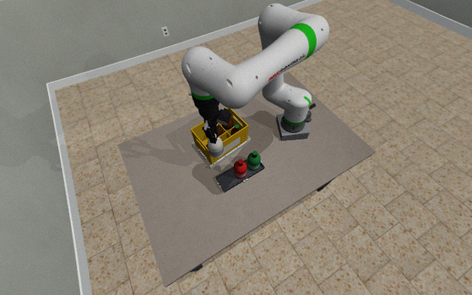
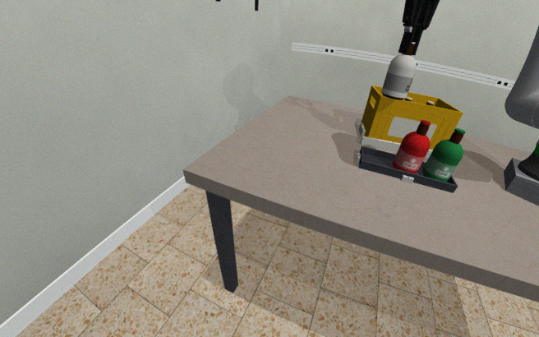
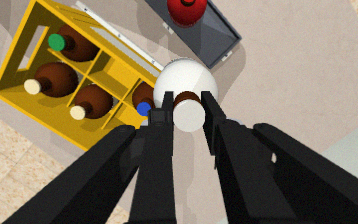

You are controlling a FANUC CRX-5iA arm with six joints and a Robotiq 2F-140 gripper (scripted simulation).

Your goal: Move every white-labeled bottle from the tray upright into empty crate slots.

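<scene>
My hand is 80 mm above the white bottle. From my hand the other things lie so: yellow crate: 100 mm behind, 140 mm to the right, 260 mm below; brown bottle: 100 mm behind, 180 mm to the right, 260 mm below; red bottle: 80 mm behind, 100 mm to the left, 260 mm below.
</scene>
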